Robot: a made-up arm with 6 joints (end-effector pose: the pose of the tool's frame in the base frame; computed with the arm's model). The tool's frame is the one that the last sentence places. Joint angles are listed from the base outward.
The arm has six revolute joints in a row. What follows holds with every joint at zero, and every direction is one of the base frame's. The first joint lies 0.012 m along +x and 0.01 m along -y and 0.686 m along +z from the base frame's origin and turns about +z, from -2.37 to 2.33 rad. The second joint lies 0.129 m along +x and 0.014 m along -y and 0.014 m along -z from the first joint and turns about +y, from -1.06 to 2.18 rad. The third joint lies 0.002 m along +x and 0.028 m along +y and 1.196 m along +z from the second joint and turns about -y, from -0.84 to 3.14 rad. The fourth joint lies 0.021 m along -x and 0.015 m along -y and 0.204 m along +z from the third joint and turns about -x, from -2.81 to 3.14 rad. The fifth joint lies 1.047 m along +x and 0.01 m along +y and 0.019 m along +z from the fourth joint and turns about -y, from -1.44 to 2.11 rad. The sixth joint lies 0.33 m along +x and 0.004 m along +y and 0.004 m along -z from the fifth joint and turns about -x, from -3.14 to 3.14 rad. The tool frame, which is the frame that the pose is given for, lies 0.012 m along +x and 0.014 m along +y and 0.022 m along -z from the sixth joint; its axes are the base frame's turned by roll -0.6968, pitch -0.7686 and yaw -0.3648 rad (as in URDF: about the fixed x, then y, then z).
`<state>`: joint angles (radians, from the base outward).
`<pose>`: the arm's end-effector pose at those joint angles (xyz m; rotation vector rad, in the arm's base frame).
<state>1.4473 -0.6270 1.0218 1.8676 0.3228 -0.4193</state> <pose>-0.1813 -0.8062 2.9830 -0.0240 -2.3214 -1.2248</pose>
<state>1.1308 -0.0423 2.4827 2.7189 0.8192 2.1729</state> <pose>-0.4918 -0.7998 2.6247 1.6400 -1.1064 0.7218</pose>
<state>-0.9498 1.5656 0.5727 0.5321 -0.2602 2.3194</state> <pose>1.2506 -1.8198 -0.3776 -1.8161 -0.1061 1.7563</pose>
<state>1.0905 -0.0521 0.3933 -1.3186 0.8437 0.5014</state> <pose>0.7354 0.8514 2.6712 0.6191 -0.5265 -0.5900</pose>
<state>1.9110 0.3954 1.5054 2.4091 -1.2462 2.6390</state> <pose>-0.0397 0.7253 2.9922 2.3150 0.1000 -0.1296</pose>
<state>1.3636 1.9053 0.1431 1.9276 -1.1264 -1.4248</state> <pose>0.5559 1.2017 -0.9312 -2.2849 -0.9968 0.8221</pose>
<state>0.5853 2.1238 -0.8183 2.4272 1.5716 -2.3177</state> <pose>0.0112 0.2533 -0.0764 -0.3556 -2.8573 -1.0488</pose>
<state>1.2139 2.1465 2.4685 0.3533 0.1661 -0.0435</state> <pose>0.7928 2.2090 0.6809 -0.1168 -1.4626 0.2551</pose>
